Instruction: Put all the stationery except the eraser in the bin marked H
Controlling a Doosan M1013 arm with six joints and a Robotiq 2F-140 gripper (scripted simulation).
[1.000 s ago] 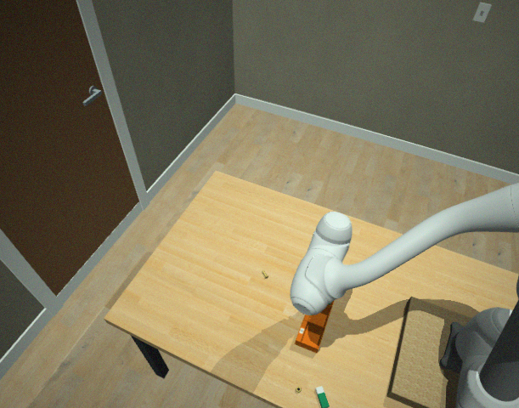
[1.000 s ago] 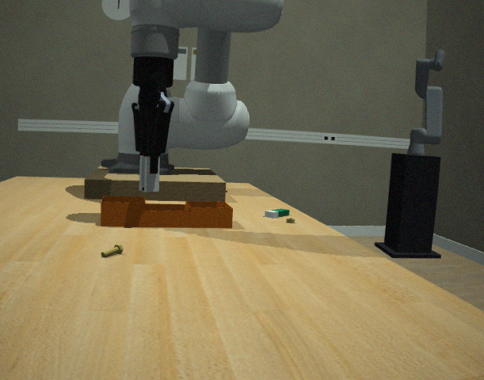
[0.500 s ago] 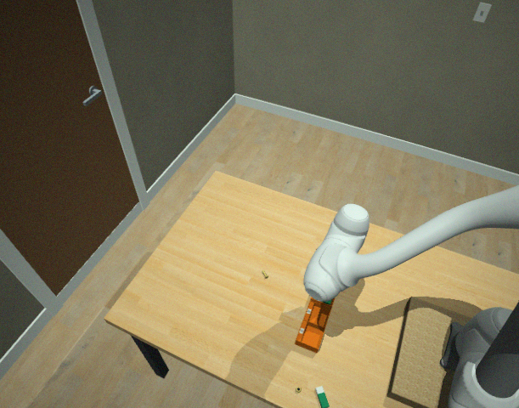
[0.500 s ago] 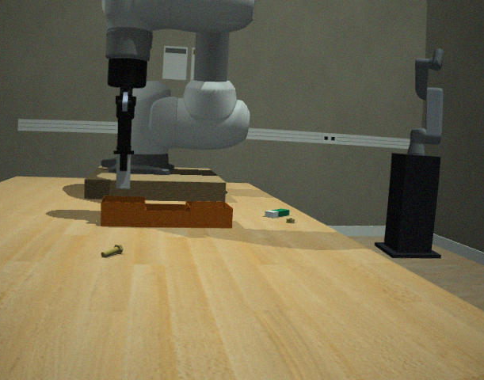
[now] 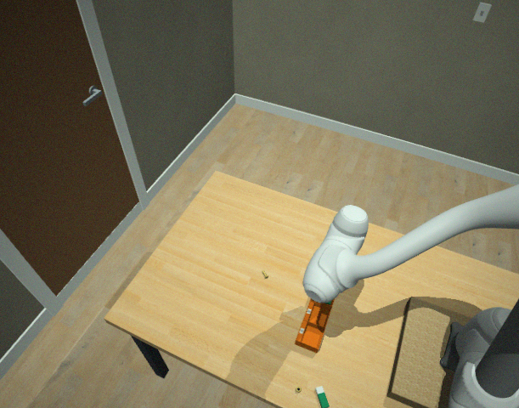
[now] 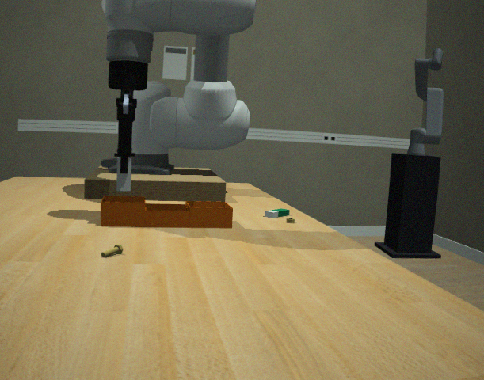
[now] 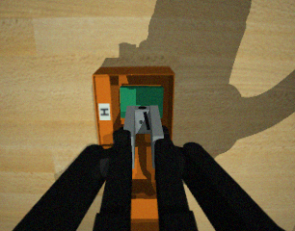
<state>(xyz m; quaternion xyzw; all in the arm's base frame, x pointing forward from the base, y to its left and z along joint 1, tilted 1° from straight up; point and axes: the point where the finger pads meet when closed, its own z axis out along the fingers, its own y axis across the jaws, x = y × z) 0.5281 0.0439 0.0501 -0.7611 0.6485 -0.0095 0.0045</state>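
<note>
Right now the green flat pad is 80 mm below my hand. The rest, counted from my hand: white sharpener: 30 mm below; then brass bolt: 250 mm ahead, 30 mm to the left, 90 mm below; then orange three-compartment bin: 10 mm behind, 90 mm to the left, 70 mm below.
</note>
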